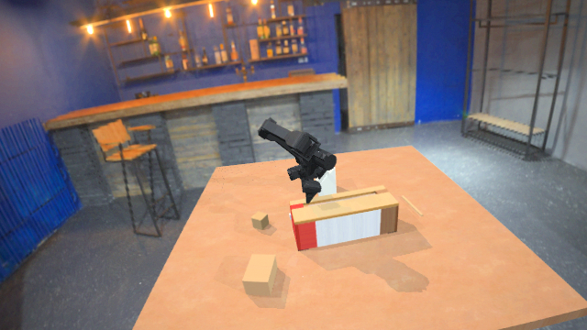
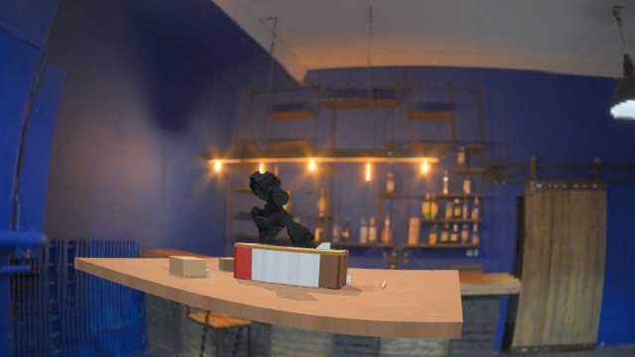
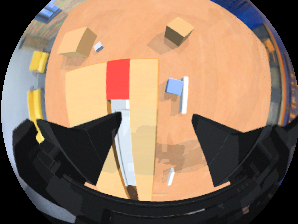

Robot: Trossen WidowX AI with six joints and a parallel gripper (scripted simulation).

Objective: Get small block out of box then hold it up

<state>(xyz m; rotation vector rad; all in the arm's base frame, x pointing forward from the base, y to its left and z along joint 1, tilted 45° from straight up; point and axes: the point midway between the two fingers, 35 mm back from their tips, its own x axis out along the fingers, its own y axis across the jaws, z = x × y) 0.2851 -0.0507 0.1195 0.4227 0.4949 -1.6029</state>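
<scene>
Right now my gripper tip is 120 mm above the light-blue block, 40 mm to the left of it and 40 mm past it. From my gripper tip the other things lie so: box 130 mm to the left, 70 mm below, 30 mm ahead; thin wooden stick 460 mm to the left, 130 mm below; tan cube 190 mm to the right, 110 mm below, 60 mm behind.
</scene>
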